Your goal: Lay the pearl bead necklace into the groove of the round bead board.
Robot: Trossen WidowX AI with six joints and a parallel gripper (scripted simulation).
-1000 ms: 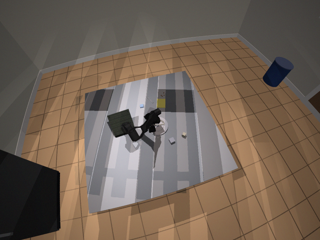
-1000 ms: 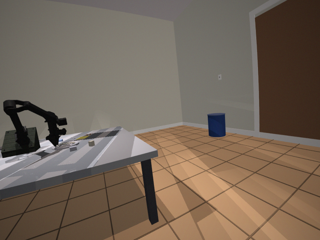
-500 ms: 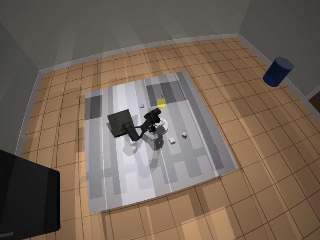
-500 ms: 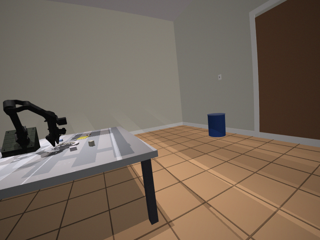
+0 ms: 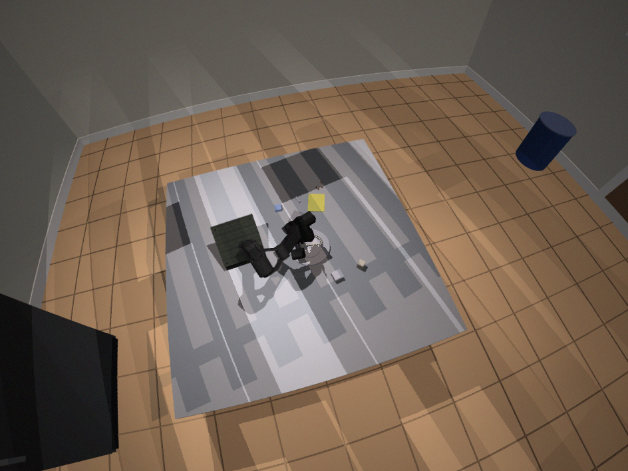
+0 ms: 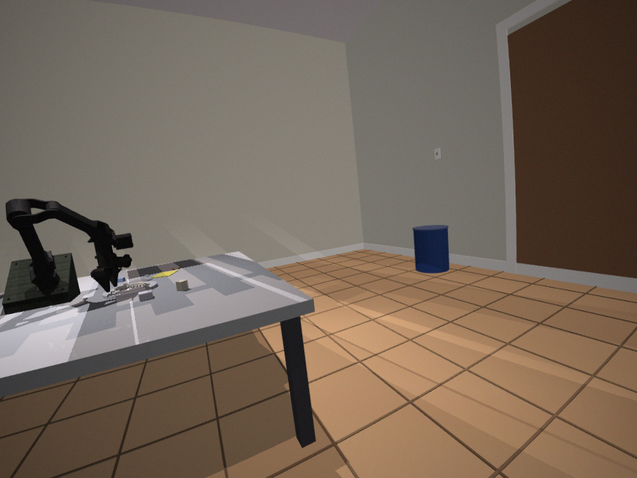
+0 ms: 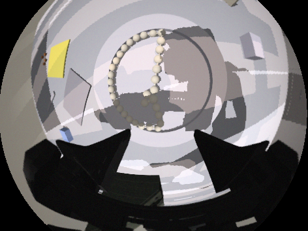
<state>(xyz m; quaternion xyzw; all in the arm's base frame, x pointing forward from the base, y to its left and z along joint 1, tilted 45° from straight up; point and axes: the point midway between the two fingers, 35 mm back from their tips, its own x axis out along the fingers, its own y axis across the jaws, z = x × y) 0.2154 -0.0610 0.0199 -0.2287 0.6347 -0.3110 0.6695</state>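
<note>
Right now the round bead board is 70 mm ahead of my gripper tip and 10 mm below it. From my gripper tip the other things lie so: grey card (80 mm ahead, 170 mm to the left, 20 mm below); blue block (10 mm behind, 280 mm to the left, 10 mm below); white block (130 mm ahead, 200 mm to the right, 10 mm below).
</note>
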